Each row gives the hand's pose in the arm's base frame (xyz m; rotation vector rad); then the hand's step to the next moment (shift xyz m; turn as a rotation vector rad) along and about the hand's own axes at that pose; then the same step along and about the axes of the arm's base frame.
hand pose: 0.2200 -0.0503 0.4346 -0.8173 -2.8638 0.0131
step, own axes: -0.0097 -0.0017 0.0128 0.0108 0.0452 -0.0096
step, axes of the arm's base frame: 0.0052 -0.0061 -0.0140 0.0161 0.0438 0.0087
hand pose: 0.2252 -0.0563 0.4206 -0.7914 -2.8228 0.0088
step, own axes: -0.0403 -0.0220 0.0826 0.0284 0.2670 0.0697
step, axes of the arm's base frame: 0.0056 -0.0354 -0.0874 0.0993 0.2467 -0.0791
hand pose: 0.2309 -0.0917 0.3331 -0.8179 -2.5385 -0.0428
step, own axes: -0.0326 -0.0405 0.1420 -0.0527 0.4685 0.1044
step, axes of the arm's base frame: -0.0598 -0.0270 -0.1362 0.2549 0.3740 -0.1683
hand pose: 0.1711 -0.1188 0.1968 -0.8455 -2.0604 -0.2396
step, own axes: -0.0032 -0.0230 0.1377 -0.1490 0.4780 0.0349
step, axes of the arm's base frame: -0.1040 0.0439 -0.0822 0.3442 0.3034 -0.2036
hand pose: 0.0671 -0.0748 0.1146 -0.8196 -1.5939 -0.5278
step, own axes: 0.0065 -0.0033 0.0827 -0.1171 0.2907 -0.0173
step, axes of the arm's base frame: -0.0570 0.0597 -0.0090 0.2357 0.1507 -0.1423
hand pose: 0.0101 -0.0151 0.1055 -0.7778 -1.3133 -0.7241
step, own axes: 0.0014 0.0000 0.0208 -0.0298 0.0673 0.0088
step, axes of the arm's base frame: -0.0113 0.0172 0.0032 0.0472 0.0456 -0.0345
